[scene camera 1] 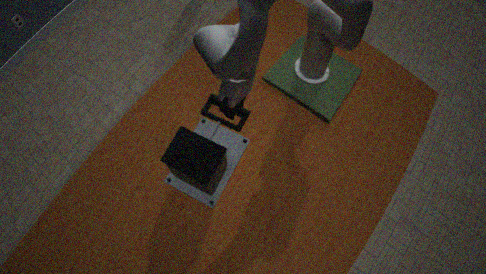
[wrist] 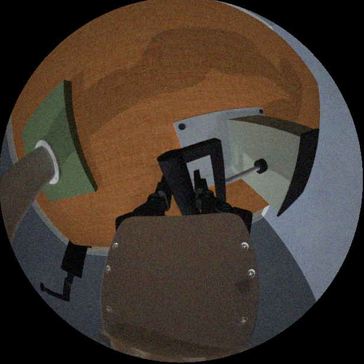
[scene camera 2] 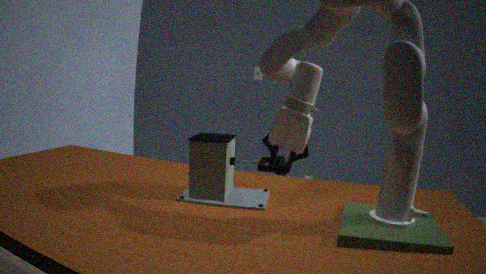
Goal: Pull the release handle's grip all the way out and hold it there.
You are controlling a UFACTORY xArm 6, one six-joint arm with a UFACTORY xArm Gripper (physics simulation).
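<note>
The release handle's grip, a black rectangular frame (scene camera 1: 244, 120) (scene camera 2: 264, 165) (wrist: 175, 172), stands out from a box-shaped housing (scene camera 1: 195, 152) (scene camera 2: 207, 170) (wrist: 267, 150) with pale sides and a black top. A thin metal rod (scene camera 2: 246, 162) (wrist: 242, 174) joins them, and a clear length of it shows between the housing and the grip. My gripper (scene camera 1: 230, 111) (scene camera 2: 281, 166) (wrist: 182, 179) is shut on the grip's outer bar, with one finger inside the frame and one outside. The grip is level with the upper half of the housing, above the table.
The housing stands on a grey base plate (scene camera 1: 234, 142) (scene camera 2: 250, 198) (wrist: 205, 131) with dark bolts at its corners. The arm's green base (scene camera 1: 344, 75) (scene camera 2: 350, 225) (wrist: 55, 120) is on the same orange-brown table (scene camera 1: 325, 200) (scene camera 2: 125, 242). The grip overhangs past the plate's edge.
</note>
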